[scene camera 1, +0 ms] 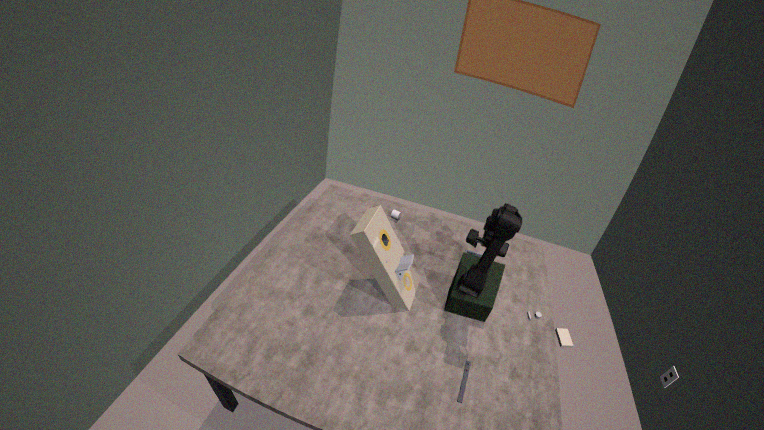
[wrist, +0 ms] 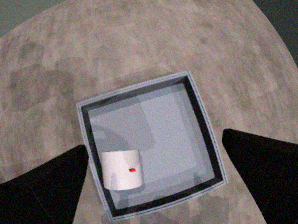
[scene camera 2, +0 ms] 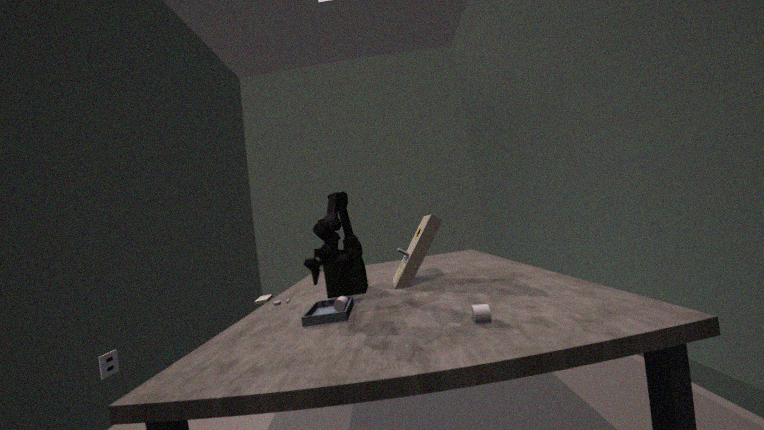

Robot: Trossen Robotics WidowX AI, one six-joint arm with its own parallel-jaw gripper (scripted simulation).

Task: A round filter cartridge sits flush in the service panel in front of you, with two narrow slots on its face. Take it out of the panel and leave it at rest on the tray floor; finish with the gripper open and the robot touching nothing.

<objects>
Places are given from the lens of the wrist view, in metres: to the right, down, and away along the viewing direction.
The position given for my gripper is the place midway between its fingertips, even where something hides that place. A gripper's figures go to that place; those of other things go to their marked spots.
my gripper (wrist: 156, 145): 0.01, 0.02, 0.09
filter cartridge (wrist: 120, 170): -0.03, 0.06, 0.15
tray (wrist: 165, 118): 0.03, 0.01, 0.20
The marked spots on the tray and the filter cartridge are 0.09 m apart.
</objects>
